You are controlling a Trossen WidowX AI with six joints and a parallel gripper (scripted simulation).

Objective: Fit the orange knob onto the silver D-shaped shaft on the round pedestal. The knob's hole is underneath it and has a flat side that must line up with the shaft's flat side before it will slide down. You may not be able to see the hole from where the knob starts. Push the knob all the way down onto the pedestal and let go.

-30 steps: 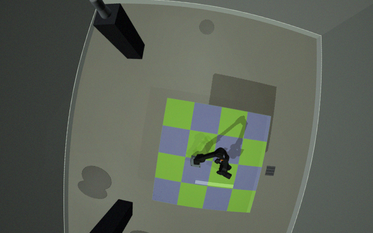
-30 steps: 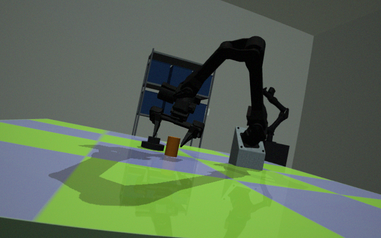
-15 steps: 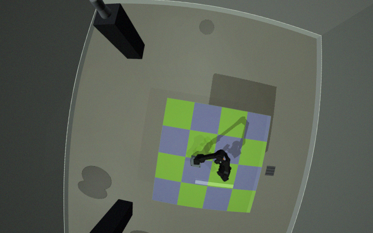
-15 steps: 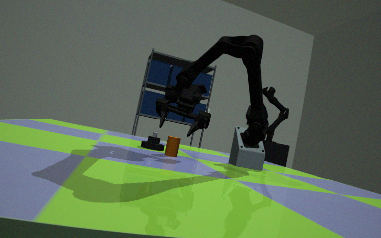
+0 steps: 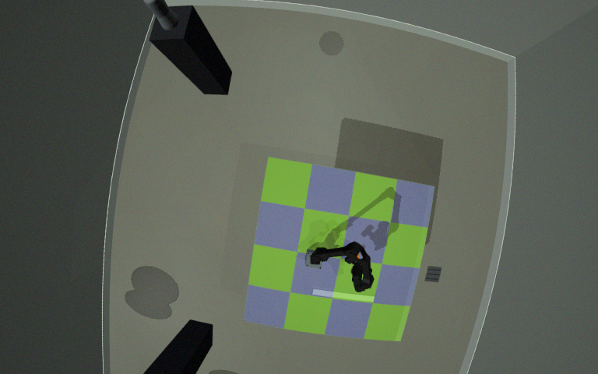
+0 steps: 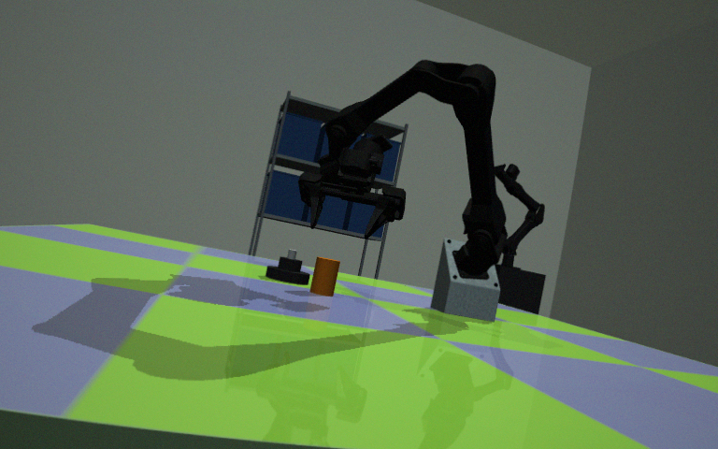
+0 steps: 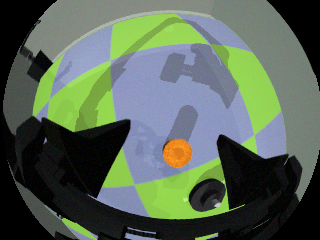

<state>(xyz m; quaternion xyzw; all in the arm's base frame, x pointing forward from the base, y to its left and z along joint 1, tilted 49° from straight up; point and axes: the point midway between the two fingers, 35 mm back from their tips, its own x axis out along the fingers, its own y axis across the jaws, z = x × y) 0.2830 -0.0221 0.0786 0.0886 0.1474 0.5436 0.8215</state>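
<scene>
Now: the orange knob 30 mm to the right of my gripper tip and 60 mm below it. From my gripper tip the other things lie so: black round pedestal 40 mm ahead, 160 mm to the right, 80 mm below.
</scene>
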